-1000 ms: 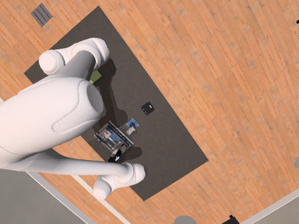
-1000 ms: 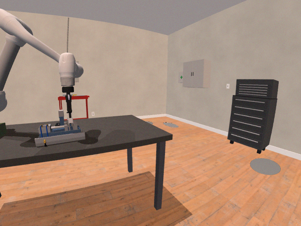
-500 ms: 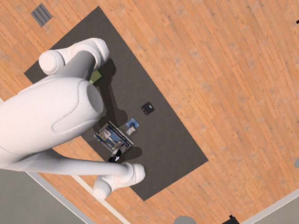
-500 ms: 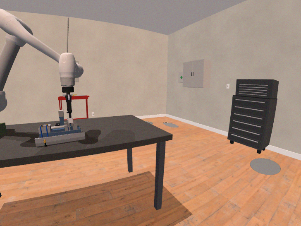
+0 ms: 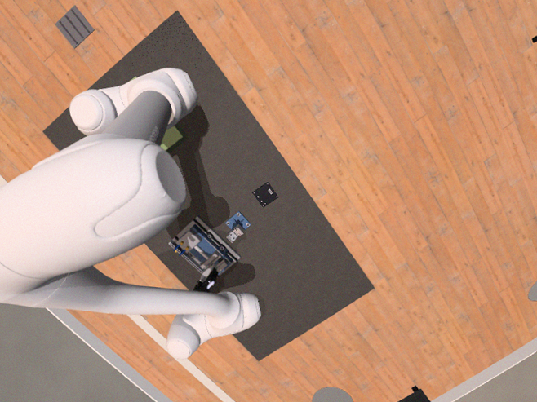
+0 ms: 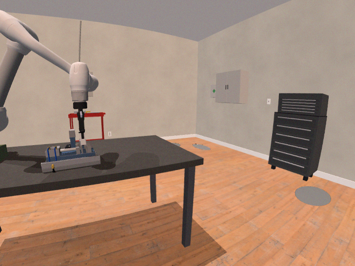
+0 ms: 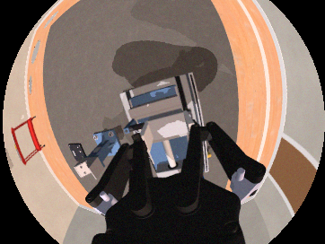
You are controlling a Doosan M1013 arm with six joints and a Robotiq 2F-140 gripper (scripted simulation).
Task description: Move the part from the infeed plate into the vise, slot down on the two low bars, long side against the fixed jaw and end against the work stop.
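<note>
Now: the part 3 cm below my hand. Also, from my hand: black infeed plate 13 cm behind, 40 cm to the left, 14 cm below.
</note>
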